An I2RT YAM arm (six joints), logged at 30 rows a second.
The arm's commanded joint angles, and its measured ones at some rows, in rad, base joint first. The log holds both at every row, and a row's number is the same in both.
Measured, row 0:
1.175, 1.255, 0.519, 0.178, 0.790, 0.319
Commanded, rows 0 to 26:
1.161, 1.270, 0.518, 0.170, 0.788, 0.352
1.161, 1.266, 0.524, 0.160, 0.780, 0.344
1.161, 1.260, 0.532, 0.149, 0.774, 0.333
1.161, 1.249, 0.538, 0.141, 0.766, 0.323
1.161, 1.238, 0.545, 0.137, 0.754, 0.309
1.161, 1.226, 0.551, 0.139, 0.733, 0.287
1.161, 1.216, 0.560, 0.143, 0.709, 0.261
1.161, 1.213, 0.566, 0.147, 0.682, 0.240
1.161, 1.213, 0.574, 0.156, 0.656, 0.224
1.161, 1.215, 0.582, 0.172, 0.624, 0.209
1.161, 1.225, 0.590, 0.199, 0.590, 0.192
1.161, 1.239, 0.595, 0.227, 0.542, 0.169
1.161, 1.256, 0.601, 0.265, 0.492, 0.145
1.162, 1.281, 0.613, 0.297, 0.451, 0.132
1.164, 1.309, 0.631, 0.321, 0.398, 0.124
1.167, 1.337, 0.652, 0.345, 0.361, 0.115
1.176, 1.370, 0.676, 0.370, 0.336, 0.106
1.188, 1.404, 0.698, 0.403, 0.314, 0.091
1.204, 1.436, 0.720, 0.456, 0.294, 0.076
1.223, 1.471, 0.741, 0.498, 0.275, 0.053
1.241, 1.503, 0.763, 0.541, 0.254, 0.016
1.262, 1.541, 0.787, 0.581, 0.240, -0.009
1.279, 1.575, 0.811, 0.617, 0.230, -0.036
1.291, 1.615, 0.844, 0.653, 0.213, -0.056
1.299, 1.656, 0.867, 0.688, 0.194, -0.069
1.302, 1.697, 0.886, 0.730, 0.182, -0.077
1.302, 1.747, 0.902, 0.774, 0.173, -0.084
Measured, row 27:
1.279, 1.630, 0.805, 0.505, 0.269, 0.010
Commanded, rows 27 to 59:
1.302, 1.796, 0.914, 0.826, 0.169, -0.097
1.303, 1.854, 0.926, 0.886, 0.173, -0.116
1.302, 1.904, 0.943, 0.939, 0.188, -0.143
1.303, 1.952, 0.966, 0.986, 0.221, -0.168
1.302, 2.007, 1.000, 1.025, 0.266, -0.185
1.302, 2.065, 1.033, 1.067, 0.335, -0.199
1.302, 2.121, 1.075, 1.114, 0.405, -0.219
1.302, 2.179, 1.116, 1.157, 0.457, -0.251
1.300, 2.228, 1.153, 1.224, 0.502, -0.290
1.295, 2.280, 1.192, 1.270, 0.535, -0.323
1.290, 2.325, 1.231, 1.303, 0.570, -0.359
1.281, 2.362, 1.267, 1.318, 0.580, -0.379
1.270, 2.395, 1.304, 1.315, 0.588, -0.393
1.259, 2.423, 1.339, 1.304, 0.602, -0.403
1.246, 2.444, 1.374, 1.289, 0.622, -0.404
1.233, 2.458, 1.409, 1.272, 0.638, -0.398
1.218, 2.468, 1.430, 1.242, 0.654, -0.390
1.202, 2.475, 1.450, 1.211, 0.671, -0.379
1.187, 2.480, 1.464, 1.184, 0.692, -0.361
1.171, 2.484, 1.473, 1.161, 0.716, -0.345
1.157, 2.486, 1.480, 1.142, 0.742, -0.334
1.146, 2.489, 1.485, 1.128, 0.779, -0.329
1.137, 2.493, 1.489, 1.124, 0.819, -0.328
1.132, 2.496, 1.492, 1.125, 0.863, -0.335
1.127, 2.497, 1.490, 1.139, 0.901, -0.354
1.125, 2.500, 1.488, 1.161, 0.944, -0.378
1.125, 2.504, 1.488, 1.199, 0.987, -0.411
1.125, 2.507, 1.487, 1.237, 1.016, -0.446
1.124, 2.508, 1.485, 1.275, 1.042, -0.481
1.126, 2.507, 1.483, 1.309, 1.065, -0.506
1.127, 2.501, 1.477, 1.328, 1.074, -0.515
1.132, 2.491, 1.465, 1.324, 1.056, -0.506
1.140, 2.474, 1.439, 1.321, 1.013, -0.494
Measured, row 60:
1.128, 2.498, 1.464, 1.195, 0.947, -0.457
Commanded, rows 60 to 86:
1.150, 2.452, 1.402, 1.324, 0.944, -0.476
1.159, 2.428, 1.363, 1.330, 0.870, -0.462
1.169, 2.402, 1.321, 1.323, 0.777, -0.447
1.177, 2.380, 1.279, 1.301, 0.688, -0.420
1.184, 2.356, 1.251, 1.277, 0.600, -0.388
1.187, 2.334, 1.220, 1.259, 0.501, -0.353
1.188, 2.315, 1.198, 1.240, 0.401, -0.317
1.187, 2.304, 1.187, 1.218, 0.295, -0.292
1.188, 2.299, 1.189, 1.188, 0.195, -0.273
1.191, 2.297, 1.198, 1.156, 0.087, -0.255
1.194, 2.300, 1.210, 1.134, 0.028, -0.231
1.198, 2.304, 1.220, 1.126, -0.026, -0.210
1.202, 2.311, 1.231, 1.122, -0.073, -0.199
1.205, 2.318, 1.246, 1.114, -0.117, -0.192
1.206, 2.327, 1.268, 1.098, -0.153, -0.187
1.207, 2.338, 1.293, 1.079, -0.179, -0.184
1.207, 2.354, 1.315, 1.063, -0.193, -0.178
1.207, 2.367, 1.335, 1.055, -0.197, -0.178
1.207, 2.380, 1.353, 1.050, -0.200, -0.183
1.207, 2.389, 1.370, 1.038, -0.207, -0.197
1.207, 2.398, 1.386, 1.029, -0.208, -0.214
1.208, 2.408, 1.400, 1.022, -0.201, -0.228
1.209, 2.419, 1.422, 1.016, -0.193, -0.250
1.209, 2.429, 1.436, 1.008, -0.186, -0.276
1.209, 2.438, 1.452, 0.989, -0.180, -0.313
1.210, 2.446, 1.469, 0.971, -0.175, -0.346
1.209, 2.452, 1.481, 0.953, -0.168, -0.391
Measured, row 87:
1.210, 2.414, 1.410, 0.997, -0.157, -0.258
